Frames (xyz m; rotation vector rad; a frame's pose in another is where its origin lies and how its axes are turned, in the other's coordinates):
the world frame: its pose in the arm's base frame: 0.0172 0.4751 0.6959 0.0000 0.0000 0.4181
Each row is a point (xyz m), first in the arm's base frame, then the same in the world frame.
Working: the arm's base frame: its pose in the world frame: -0.2086 -0.4272 -0.6959 0.0000 0.0000 -0.4181

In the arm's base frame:
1: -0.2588 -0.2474 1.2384
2: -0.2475 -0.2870 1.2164
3: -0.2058 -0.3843 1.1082
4: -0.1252 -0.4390 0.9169
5: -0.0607 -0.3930 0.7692
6: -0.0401 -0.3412 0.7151
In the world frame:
1: -0.5456 -0.5482 0.5425
2: -0.5513 -0.5890 0.5205
3: -0.5527 -0.6948 0.4123
4: -0.5013 -0.7775 0.2210
5: -0.4237 -0.7617 0.0733
6: -0.3838 -0.7227 0.0192

